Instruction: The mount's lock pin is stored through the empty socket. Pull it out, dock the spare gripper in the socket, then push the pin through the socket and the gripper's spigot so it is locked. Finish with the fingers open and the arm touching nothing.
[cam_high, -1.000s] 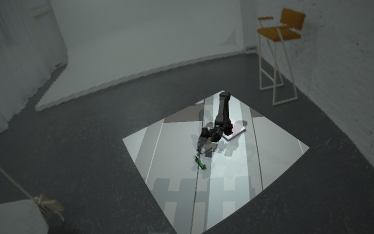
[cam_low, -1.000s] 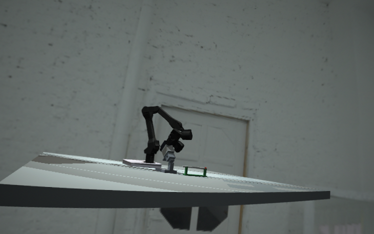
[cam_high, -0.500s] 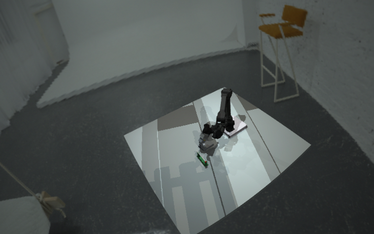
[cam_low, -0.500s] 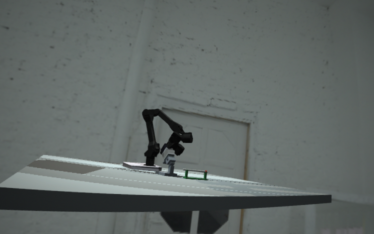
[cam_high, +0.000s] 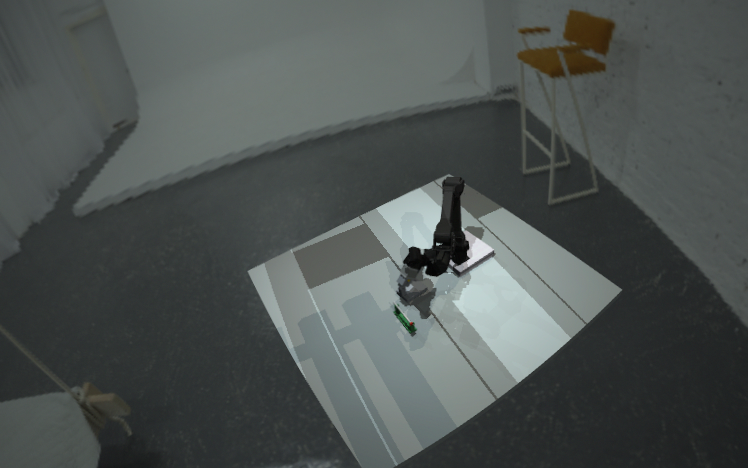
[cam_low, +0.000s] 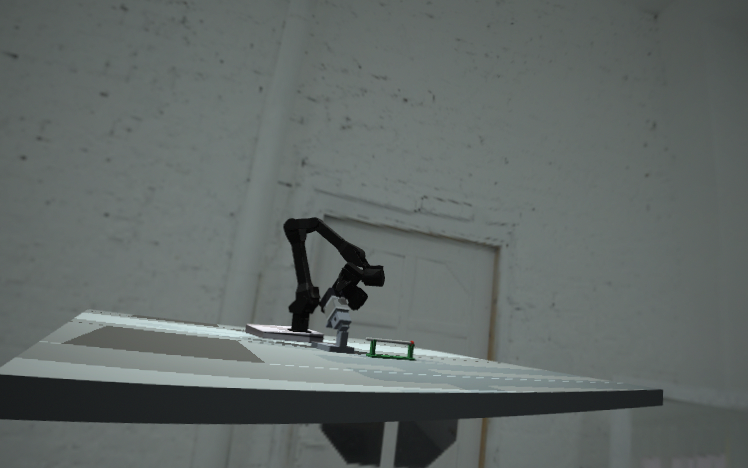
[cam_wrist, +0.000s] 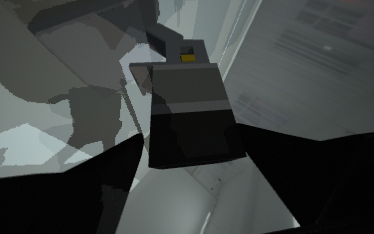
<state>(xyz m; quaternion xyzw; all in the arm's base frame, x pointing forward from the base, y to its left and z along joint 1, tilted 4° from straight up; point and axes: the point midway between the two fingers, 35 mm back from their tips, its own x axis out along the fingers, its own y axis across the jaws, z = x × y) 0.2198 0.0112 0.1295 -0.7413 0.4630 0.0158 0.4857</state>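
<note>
The spare gripper lies 20 mm to the left of my gripper tip, 20 mm below it and 20 mm ahead of it. The rest, counted from my gripper tip: green cradle: 140 mm to the left, 140 mm ahead, 110 mm below; then grey mount stand: 80 mm below, 40 mm ahead, 20 mm to the left.
</note>
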